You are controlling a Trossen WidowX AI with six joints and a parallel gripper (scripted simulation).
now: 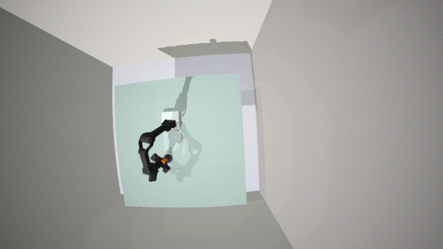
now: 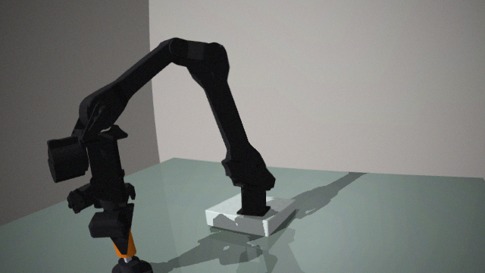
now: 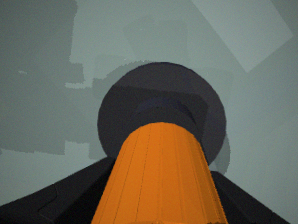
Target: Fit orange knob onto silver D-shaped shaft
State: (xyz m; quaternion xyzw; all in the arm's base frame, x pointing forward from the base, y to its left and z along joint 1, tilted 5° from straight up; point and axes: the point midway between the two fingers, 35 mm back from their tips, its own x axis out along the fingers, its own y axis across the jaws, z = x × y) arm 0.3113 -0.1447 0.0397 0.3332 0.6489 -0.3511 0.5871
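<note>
Now: gripper tip 3 cm below the orange knob. From my gripper tip the other things lie so: dark round pedestal: 4 cm below.
</note>
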